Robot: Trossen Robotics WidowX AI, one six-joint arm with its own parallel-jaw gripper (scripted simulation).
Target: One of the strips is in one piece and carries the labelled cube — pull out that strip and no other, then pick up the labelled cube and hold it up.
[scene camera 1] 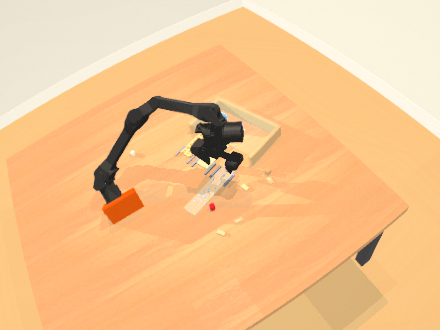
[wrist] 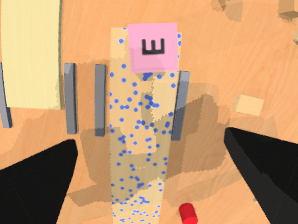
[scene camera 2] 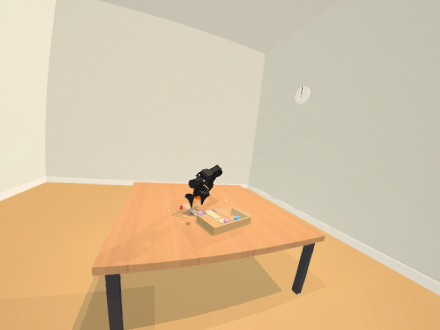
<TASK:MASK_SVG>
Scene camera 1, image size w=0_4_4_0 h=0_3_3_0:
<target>gripper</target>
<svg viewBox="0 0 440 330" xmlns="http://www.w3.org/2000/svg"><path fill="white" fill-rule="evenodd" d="M190 146L191 154L194 154L208 165L211 164L210 157L216 160L218 158L225 159L225 169L229 174L232 171L236 171L244 160L241 153L232 151L230 154L225 152L224 150L226 150L227 145L231 142L224 142L222 139L217 145L209 146L204 143L203 139L197 138Z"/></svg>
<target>blue-dotted strip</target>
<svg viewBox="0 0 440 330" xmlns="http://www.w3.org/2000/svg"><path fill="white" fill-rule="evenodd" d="M238 168L229 174L223 165L183 210L194 216L197 215Z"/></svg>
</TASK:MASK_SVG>
